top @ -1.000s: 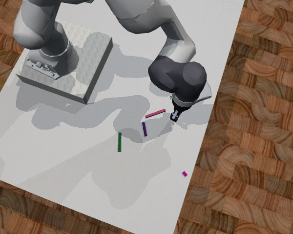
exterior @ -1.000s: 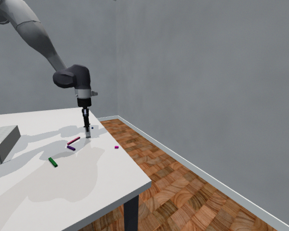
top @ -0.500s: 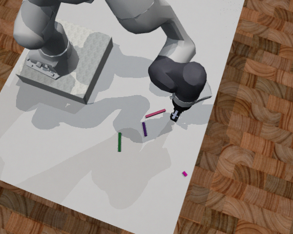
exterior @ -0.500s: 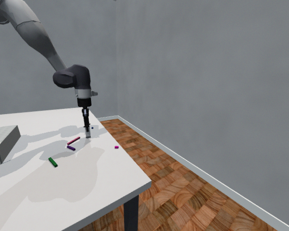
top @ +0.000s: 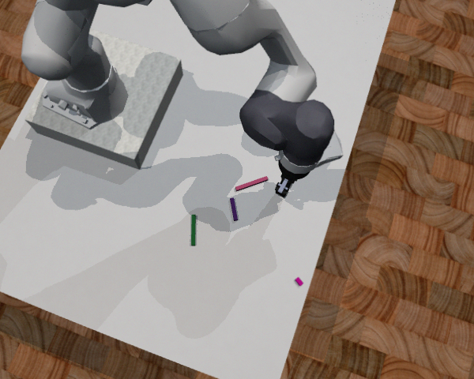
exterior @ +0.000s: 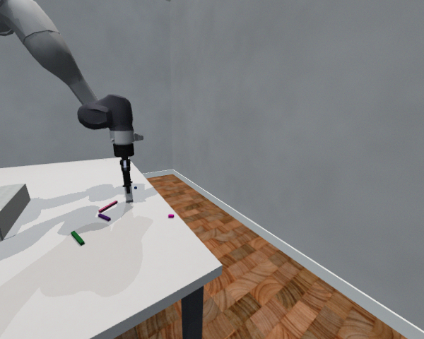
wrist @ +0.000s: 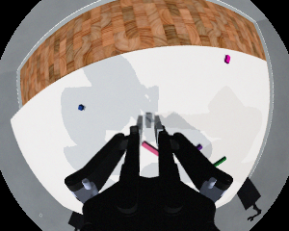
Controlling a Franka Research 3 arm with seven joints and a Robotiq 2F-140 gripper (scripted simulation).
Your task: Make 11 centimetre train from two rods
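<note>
My hand is 50 mm above the grey rod. Also, from my hand: small blue rod 140 mm to the left, 70 mm ahead, 50 mm below; then pink rod 90 mm behind, 50 mm below; then purple rod 110 mm behind, 80 mm to the right, 50 mm below.
</note>
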